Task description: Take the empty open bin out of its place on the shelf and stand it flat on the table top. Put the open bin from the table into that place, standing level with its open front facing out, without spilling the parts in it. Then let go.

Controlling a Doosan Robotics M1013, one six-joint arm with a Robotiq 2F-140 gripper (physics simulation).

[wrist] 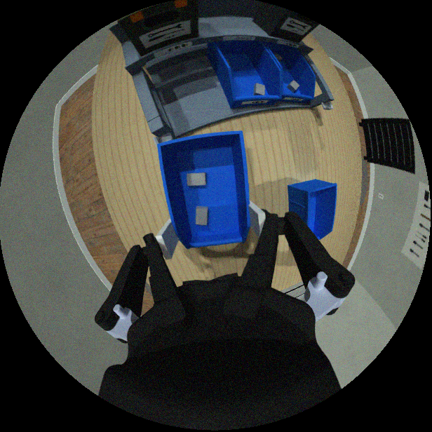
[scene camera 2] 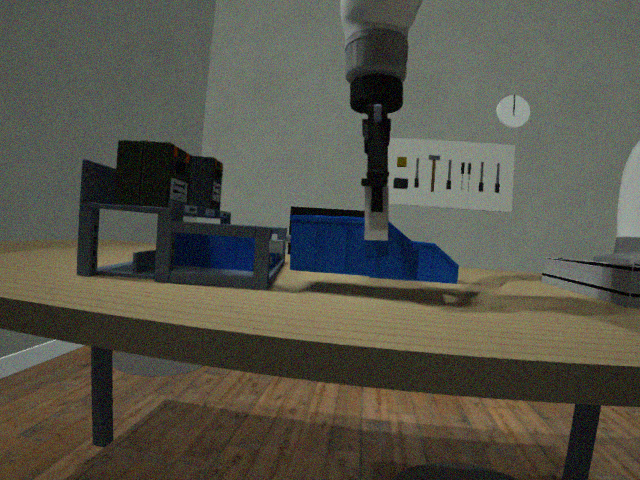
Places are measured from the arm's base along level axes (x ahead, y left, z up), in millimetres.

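Pixels of known places: gripper, between the fingertips: [scene camera 2: 375,238].
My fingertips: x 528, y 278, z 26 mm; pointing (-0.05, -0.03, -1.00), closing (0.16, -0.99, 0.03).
Behind a point stands the place of what it marks.
My gripper [scene camera 2: 376,227] @[x 528, y 278, z 25 mm] [wrist: 210,216] is shut on the open blue bin [scene camera 2: 328,245] @[x 582, y 331, z 13 mm] [wrist: 220,182], one finger on each side wall. The bin looks about level, a little above the table top [scene camera 2: 206,304] @[x 670, y 474, z -53 mm] [wrist: 280,150], in front of the shelf [scene camera 2: 164,242] @[x 792, y 399, z 2 mm] [wrist: 144,100]. Two grey parts [wrist: 196,179] [wrist: 201,215] lie inside it. A smaller blue bin [scene camera 2: 436,263] @[x 435, y 73, z -16 mm] [wrist: 298,200] stands on the table to the right in the wrist view; no parts show in it. The shelf's left place [wrist: 195,107] in the wrist view holds no bin.
Two blue bins [wrist: 245,70] [wrist: 297,72] with grey parts stand side by side in the shelf, right of the vacant place in the wrist view. Dark boxes [scene camera 2: 144,173] @[x 846, y 388, z 97 mm] [wrist: 167,37] stand on the shelf's upper level. The robot's base plate [scene camera 2: 584,279] @[x 159, y 57, z -25 mm] is at the right in the scene view.
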